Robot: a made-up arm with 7 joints.
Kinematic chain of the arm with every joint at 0, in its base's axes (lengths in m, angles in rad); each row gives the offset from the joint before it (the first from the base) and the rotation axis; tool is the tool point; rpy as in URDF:
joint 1: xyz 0 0 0.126 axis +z
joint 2: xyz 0 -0.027 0.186 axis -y
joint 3: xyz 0 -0.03 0.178 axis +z
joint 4: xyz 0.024 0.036 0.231 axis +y
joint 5: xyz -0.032 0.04 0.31 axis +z
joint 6: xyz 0 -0.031 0.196 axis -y
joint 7: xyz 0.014 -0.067 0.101 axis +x
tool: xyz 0 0 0 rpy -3.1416 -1.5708 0
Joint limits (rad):
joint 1: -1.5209..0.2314
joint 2: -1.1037..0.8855
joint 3: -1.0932..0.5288
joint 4: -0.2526..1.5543
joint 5: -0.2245..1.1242
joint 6: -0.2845..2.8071
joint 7: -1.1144..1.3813
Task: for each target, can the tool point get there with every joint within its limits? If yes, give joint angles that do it. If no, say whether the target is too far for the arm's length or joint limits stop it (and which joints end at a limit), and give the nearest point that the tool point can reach.
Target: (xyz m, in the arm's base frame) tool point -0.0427 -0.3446 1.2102
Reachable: yes | joints -0.4341 0.0941 -0.8174 0.6973 0.4180 1.1433 -0.0875
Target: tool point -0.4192 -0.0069 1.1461
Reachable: yes | joints -0.1893 0.5629 0.4035 0.1594 0.8333 1.5942 -0.7684
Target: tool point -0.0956 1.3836 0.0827
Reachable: no: too far | nearest point -0.0920 0.8474 0.6796 | short by 0.802 m
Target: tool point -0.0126 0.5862 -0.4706
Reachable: no: joint limits stop it (at a limit: joint 1, joint 2, joint 3, joint 4, joint 5, joint 6) | nearest point 0.4465 0.4335 0.0181 | short by 0.688 m
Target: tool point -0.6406 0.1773 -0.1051
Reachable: no: joint limits stop it (at a limit: joint 1, joint 2, joint 3, joint 4, joint 6) | nearest point -0.5580 -0.4913 0.1604 | short by 0.724 m
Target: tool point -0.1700 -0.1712 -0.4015
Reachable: no: joint limits stop it (at a limit: joint 1, joint 2, joint 4, joint 5, joint 6) | nearest point -0.1333 -0.5938 -0.0858 | short by 0.529 m
